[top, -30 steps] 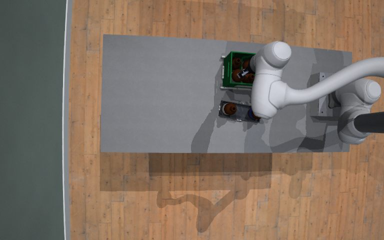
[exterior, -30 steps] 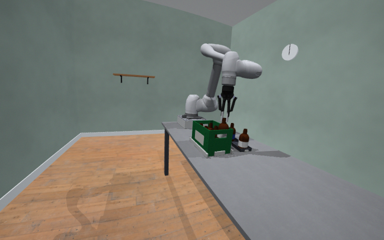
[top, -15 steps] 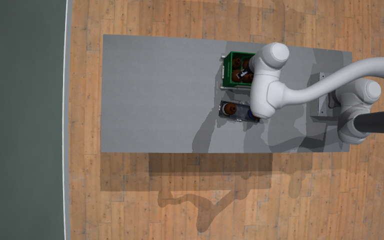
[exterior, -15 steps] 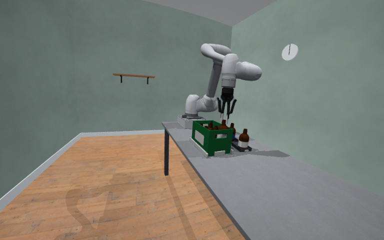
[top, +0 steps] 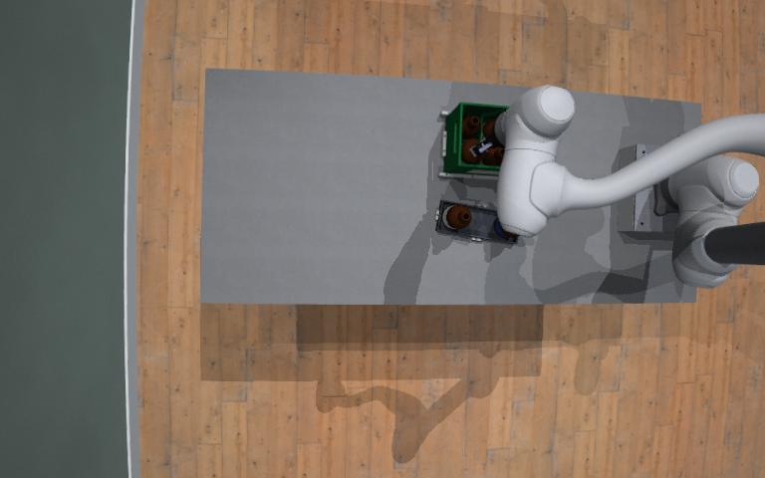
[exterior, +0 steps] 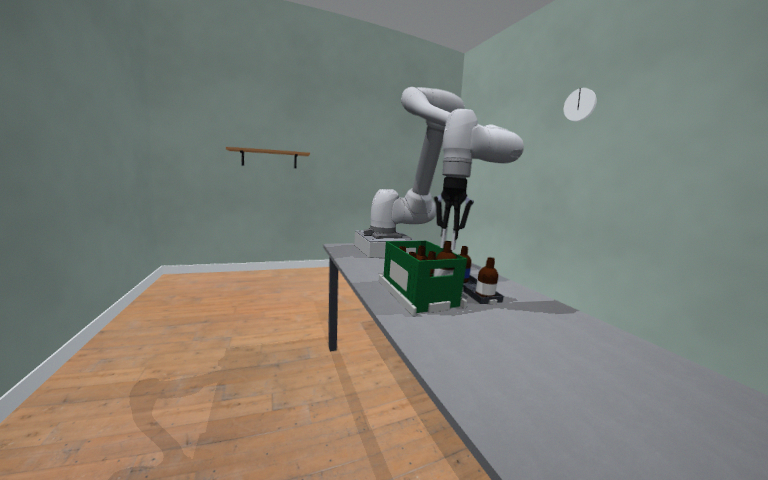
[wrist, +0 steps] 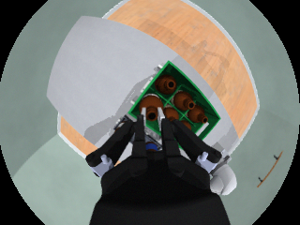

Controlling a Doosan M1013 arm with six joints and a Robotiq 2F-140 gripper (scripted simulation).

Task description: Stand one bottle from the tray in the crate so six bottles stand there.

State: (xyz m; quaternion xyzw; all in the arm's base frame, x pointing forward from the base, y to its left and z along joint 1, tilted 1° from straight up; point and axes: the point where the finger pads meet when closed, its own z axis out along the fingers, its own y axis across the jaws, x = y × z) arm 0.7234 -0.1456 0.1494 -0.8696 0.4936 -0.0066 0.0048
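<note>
The brown bottle is 9 cm below my hand. The rest, counted from my hand: green crate (15 cm below, 9 cm behind, 3 cm to the right); then dark tray (22 cm below, 21 cm to the left, 5 cm behind).
</note>
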